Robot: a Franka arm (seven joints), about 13 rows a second.
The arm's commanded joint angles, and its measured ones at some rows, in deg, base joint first. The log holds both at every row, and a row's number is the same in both.
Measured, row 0:
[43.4 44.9 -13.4 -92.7 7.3 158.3 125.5]
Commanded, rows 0 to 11:
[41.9 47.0 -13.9 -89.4 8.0 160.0 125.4]
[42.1 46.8 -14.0 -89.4 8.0 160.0 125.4]
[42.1 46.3 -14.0 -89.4 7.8 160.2 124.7]
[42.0 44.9 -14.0 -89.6 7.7 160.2 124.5]
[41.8 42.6 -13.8 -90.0 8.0 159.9 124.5]
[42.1 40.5 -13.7 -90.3 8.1 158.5 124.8]
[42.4 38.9 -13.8 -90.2 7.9 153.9 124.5]
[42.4 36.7 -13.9 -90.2 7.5 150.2 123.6]
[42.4 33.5 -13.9 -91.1 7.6 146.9 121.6]
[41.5 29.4 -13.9 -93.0 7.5 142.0 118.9]
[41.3 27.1 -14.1 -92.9 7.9 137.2 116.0]
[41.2 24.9 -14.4 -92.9 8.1 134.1 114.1]
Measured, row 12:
[42.0 33.0 -14.3 -89.5 7.3 142.7 120.1]
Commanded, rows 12 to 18:
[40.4 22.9 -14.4 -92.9 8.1 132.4 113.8]
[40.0 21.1 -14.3 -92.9 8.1 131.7 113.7]
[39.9 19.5 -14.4 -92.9 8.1 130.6 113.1]
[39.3 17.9 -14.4 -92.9 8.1 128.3 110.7]
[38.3 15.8 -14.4 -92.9 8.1 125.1 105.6]
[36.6 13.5 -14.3 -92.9 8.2 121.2 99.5]
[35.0 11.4 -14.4 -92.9 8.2 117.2 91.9]
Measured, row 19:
[38.5 18.0 -14.7 -90.4 7.3 125.0 106.3]
